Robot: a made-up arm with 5 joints. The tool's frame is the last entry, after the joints. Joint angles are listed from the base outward.
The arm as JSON. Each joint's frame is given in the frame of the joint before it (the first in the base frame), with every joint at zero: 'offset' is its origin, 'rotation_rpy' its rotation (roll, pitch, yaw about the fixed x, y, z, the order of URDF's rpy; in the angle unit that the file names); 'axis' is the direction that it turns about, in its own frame. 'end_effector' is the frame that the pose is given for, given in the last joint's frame.
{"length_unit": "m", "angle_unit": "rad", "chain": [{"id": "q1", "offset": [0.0, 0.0, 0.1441], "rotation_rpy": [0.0, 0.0, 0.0], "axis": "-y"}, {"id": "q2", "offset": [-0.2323, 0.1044, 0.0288], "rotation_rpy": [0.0, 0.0, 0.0], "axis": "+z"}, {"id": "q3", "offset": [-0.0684, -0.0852, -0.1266], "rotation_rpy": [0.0, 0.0, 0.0], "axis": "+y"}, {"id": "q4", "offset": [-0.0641, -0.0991, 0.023], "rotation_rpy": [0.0, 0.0, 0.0], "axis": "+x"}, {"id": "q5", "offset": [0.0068, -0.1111, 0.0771], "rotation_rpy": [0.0, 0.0, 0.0], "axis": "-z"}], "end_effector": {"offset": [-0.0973, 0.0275, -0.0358], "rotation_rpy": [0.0, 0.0, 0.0]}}
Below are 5 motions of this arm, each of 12 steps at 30 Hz.
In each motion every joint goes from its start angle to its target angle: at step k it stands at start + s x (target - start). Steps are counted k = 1, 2, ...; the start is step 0. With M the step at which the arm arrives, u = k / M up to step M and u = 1 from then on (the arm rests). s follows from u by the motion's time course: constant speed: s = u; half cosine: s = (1 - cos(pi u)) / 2; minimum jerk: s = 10 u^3 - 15 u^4 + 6 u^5.
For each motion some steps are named. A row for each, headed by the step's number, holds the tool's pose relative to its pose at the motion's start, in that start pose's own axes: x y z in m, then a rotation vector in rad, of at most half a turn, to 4 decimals.
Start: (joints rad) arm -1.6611 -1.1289 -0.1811 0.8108 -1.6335
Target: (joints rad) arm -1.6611 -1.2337 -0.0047 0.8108 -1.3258
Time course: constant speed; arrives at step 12
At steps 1, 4, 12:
1: 0.0031 0.0069 0.0004 0.0040 0.0013 -0.0422
4: 0.0136 0.0270 0.0014 0.0155 0.0051 -0.1690
12: 0.0493 0.0758 0.0037 0.0450 0.0140 -0.5074

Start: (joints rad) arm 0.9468 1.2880 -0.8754 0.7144 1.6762
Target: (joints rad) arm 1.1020 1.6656 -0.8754 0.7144 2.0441
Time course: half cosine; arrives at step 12
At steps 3, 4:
3: 0.0134 0.0143 -0.0031 -0.0334 0.0242 -0.0106
4: 0.0224 0.0247 -0.0058 -0.0584 0.0399 -0.0184

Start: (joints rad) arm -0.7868 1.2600 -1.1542 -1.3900 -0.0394
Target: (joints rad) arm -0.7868 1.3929 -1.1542 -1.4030 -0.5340
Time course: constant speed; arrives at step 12
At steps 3, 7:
3: -0.0003 -0.0087 -0.0087 0.0257 -0.0159 0.1260
7: 0.0020 -0.0202 -0.0210 0.0568 -0.0421 0.2939

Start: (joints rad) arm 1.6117 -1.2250 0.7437 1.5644 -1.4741
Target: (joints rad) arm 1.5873 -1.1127 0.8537 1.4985 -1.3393
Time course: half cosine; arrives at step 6
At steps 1, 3, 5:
1: 0.0028 0.0019 0.0031 0.0034 0.0111 -0.0169
3: 0.0224 0.0132 0.0230 0.0230 0.0840 -0.1261
5: 0.0445 0.0231 0.0419 0.0378 0.1593 -0.2347

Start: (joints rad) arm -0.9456 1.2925 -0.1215 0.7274 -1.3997
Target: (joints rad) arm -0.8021 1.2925 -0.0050 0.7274 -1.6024
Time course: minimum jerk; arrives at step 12
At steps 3, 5, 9, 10, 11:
3: -0.0011 -0.0021 0.0034 0.0047 0.0151 0.0169
5: -0.0033 -0.0069 0.0115 0.0165 0.0503 0.0561
9: -0.0066 -0.0179 0.0297 0.0472 0.1277 0.1420
10: -0.0068 -0.0192 0.0319 0.0513 0.1371 0.1523
11: -0.0069 -0.0198 0.0329 0.0532 0.1412 0.1569

